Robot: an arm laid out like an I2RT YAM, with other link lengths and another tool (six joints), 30 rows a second.
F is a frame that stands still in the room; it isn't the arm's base.
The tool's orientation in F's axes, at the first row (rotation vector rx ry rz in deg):
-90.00 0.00 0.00
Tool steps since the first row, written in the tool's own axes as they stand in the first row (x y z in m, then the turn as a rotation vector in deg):
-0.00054 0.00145 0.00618 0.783 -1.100 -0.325
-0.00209 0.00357 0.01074 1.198 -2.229 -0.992
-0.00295 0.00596 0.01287 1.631 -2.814 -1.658
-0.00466 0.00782 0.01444 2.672 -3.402 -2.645
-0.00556 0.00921 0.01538 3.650 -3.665 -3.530
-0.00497 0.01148 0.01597 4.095 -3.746 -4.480
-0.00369 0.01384 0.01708 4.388 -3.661 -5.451
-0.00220 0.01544 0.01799 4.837 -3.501 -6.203
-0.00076 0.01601 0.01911 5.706 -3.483 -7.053
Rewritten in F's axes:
-0.00054 0.00618 -0.00145 0.783 -0.325 1.100
-0.00209 0.01074 -0.00357 1.198 -0.992 2.229
-0.00295 0.01287 -0.00596 1.631 -1.658 2.814
-0.00466 0.01444 -0.00782 2.672 -2.645 3.402
-0.00556 0.01538 -0.00921 3.650 -3.530 3.665
-0.00497 0.01597 -0.01148 4.095 -4.480 3.746
-0.00369 0.01708 -0.01384 4.388 -5.451 3.661
-0.00220 0.01799 -0.01544 4.837 -6.203 3.501
-0.00076 0.01911 -0.01601 5.706 -7.053 3.483

